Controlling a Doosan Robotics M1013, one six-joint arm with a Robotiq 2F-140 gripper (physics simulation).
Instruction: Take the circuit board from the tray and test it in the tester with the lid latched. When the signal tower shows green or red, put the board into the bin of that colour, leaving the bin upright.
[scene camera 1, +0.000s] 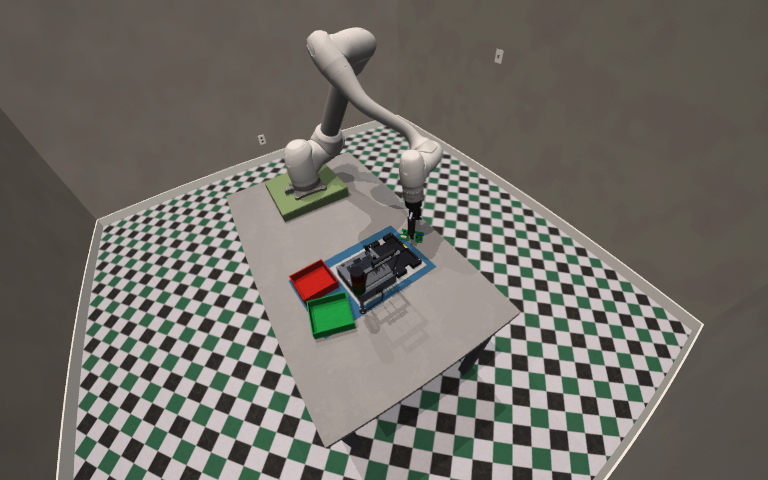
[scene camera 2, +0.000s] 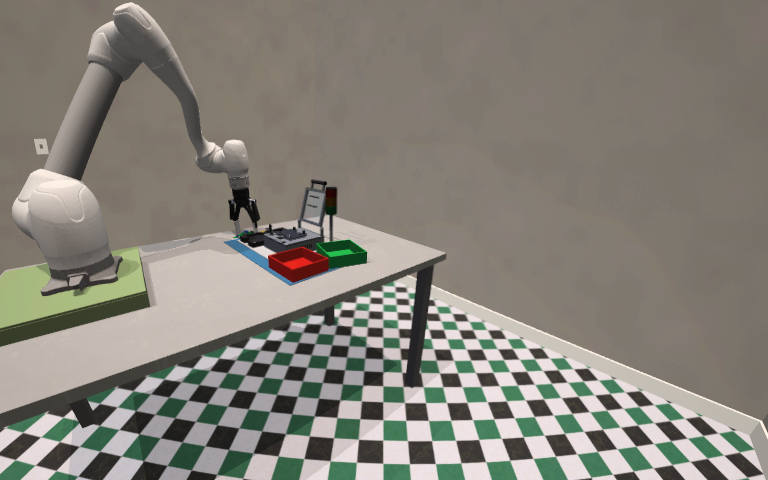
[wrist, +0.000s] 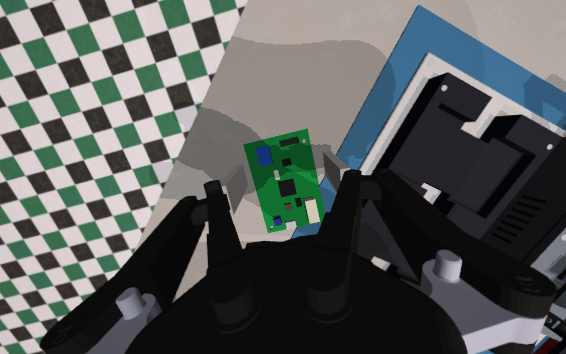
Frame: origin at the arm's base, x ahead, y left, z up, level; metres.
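Where they show: gripper, fingertip midpoint: (scene camera 1: 415, 236) (scene camera 2: 247, 233) (wrist: 284, 169); arm's base, link origin: (scene camera 1: 307, 186) (scene camera 2: 86, 275).
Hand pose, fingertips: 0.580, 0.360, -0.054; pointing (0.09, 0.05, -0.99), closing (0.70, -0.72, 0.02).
Each offset is from my fingertips to the top centre of the thing, as dx, dy, dz. "*": to the spot under its first point. Level surfaces: height alone.
The green circuit board @(-0.013, -0.012, +0.010) (scene camera 1: 419, 237) (wrist: 270, 187) is beside the black tray (scene camera 1: 404, 263) (scene camera 2: 252, 239) (wrist: 425, 150), over the table at the blue mat's corner; whether it touches the surface is unclear. My gripper (scene camera 1: 412, 234) (scene camera 2: 246, 230) (wrist: 284, 169) is partly open, pointing down, with a fingertip on either side of the board and gaps visible in the wrist view. The tester @(* +0.091, -0.380, +0.058) (scene camera 2: 294, 240) stands past the tray with its lid @(* +0.224, -0.291, +0.168) (scene camera 2: 314, 205) raised. The signal tower @(* +0.271, -0.394, +0.246) (scene camera 1: 357, 278) (scene camera 2: 331, 199) looks dark, with no lamp plainly lit. The red bin @(+0.045, -0.519, +0.045) (scene camera 1: 322, 290) (scene camera 2: 310, 273) and green bin @(+0.223, -0.510, +0.045) (scene camera 1: 334, 330) (scene camera 2: 346, 260) are upright.
The blue mat @(dz +0.000) (scene camera 1: 425, 266) (scene camera 2: 247, 255) (wrist: 410, 45) lies under the tray and tester. The raised lid and the tower stand tall beside the bins. The table edge (wrist: 210, 90) runs close past the board. The arm's green base plate (scene camera 1: 283, 204) (scene camera 2: 133, 277) is at the table's other end.
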